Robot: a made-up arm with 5 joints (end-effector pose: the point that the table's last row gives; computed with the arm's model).
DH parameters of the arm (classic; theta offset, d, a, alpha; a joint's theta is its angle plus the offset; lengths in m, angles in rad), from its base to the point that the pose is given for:
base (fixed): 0 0 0 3.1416
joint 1: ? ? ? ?
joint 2: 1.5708 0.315 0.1 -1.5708
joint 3: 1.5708 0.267 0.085 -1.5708
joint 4: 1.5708 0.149 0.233 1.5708
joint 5: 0 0.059 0.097 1.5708
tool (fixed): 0 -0.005 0 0
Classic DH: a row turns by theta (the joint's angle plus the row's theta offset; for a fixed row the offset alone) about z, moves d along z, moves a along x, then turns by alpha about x.
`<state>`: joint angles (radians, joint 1 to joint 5).
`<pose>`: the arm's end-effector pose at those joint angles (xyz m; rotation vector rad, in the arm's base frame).
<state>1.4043 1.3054 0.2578 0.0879 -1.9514</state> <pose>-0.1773 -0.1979 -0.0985 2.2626 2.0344 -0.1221</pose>
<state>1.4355 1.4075 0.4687 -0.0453 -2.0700</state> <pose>-0.1771 -0.2306 -0.1247 2.4016 1.7704 -0.5345</pose>
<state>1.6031 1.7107 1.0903 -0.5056 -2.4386</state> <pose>-0.2996 -0.3336 -0.1772 -2.5207 -0.7974 1.4083</pose>
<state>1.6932 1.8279 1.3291 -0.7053 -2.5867</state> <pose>-0.3951 -0.3365 -0.1885 -2.3533 -0.4263 1.4471</pose>
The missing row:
joint 1: 0 0.043 0.194 -1.5708
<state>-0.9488 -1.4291 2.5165 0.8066 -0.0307</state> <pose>0.5333 0.2082 -0.0063 -1.7070 -1.2062 1.8297</pose>
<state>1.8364 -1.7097 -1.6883 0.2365 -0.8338</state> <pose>-0.3313 -0.2905 -0.1079 -1.0200 -0.2849 2.4328</pose>
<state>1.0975 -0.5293 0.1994 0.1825 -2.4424</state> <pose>-0.1464 -0.1968 0.0029 -1.2168 -1.5380 -0.5168</pose>
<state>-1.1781 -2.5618 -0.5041 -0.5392 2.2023</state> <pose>0.1346 0.2969 0.0294 0.3393 -1.6672 0.3997</pose>
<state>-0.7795 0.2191 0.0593 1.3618 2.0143</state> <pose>0.3308 -0.2556 -0.2060 0.6734 1.7853 -0.1990</pose>
